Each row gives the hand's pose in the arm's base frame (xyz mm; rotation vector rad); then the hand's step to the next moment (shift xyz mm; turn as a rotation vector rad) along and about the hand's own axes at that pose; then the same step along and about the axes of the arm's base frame.
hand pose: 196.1 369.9 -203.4 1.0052 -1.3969 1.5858
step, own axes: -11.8 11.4 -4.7 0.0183 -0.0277 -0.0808
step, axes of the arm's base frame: -6.3 3.0 -15.6 0.0133 0.0838 0.0206
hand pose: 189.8 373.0 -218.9 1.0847 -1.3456 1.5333
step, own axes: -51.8 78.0 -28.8 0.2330 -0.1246 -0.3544
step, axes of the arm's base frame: -60.8 18.7 -74.5 0.0147 0.3730 0.2368
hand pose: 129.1 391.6 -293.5 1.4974 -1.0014 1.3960
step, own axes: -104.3 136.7 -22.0 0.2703 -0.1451 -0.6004
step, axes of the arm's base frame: -142.5 -23.4 -95.9 -0.0450 0.6115 0.2805
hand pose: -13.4 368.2 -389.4 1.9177 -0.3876 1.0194
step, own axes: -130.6 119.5 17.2 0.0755 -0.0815 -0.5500
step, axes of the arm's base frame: -144.7 -96.1 -38.3 -0.1780 0.5100 0.1518
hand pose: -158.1 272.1 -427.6 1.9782 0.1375 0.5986
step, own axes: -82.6 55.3 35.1 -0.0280 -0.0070 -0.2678
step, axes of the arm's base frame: -64.3 -83.3 6.5 -0.1482 0.2104 0.0796
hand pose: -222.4 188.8 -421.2 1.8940 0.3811 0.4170
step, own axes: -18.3 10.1 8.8 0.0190 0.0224 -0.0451
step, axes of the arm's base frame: -11.5 -19.0 4.6 -0.0024 0.0381 0.0380
